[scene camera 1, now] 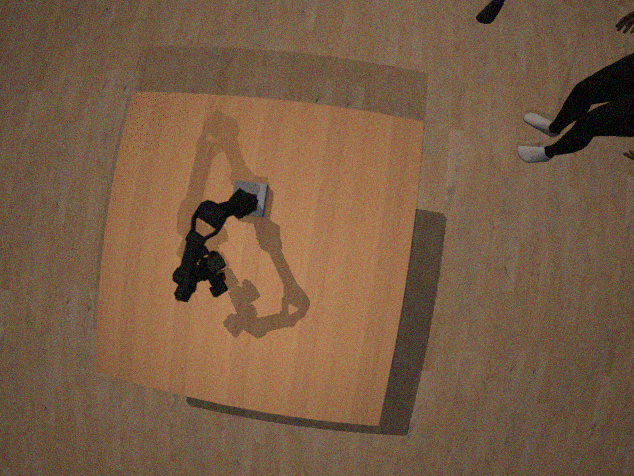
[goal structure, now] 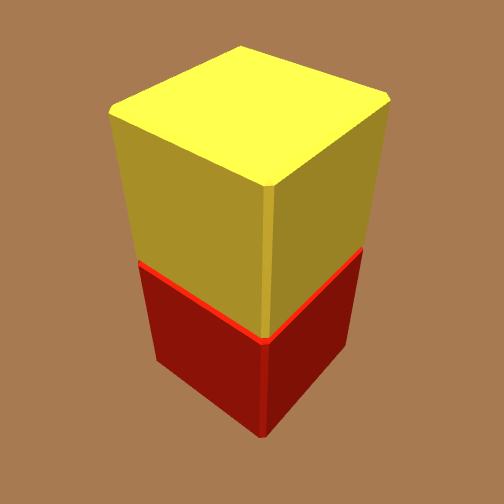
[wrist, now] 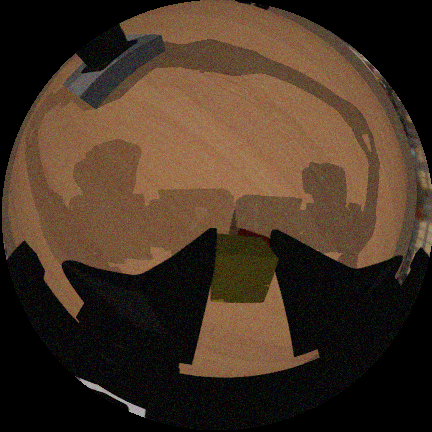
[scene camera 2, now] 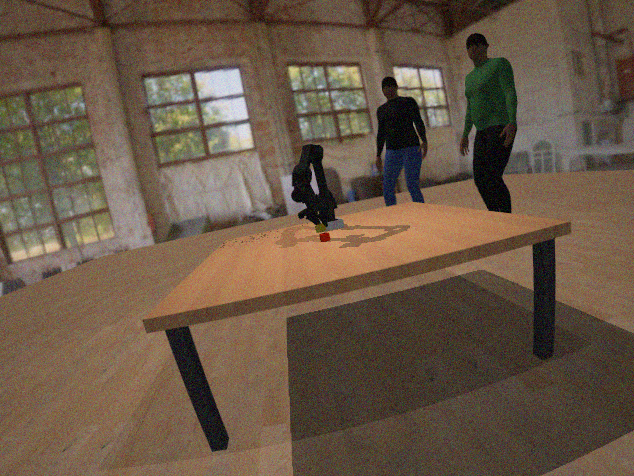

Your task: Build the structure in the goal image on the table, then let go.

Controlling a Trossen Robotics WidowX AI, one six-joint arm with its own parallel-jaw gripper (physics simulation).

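Places are measured from the arm's base along level axes (x ahead, y left, z up), in centimetres.
Pixels of known places: gripper, fingertip midpoint: point(scene camera 1: 221, 269) point(wrist: 243, 235) point(scene camera 2: 324, 227); arm's base, origin of the base link: point(scene camera 1: 248, 202) point(wrist: 107, 55) point(scene camera 2: 330, 220).
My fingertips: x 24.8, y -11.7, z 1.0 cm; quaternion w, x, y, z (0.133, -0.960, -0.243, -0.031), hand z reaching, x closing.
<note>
Ahead of a thing's pixels: the offset from my fingertips to its top centre. Level surfaces: height alone.
A yellow cube @(dz +2.1, dx +0.8, dy -1.9 cm) point(scene camera 2: 320, 228) point(wrist: 244, 272) is held between the two black fingers of my gripper point(wrist: 243, 235), which is shut on it. In scene camera 1 the arm hides the yellow cube. A red cube @(dz -2.0, dx +3.2, dy -1.5 cm) point(scene camera 1: 222, 276) point(scene camera 2: 324, 237) point(wrist: 253, 234) rests on the table @(dz -5.3 cm) point(scene camera 1: 332, 256) point(scene camera 2: 266, 266). In scene camera 2 it shows just below and slightly right of the yellow cube. In the wrist view a thin strip of it shows past the yellow cube's far edge, near the right fingertip. Whether the cubes touch is hard to tell.
The arm's grey base plate point(scene camera 1: 262, 202) point(scene camera 2: 335, 224) point(wrist: 120, 70) is fixed on the table, at the upper left in the wrist view. Arm shadows cross the table. Two people, one in green point(scene camera 2: 489, 97) and one in black point(scene camera 2: 402, 122), stand beyond the table.
</note>
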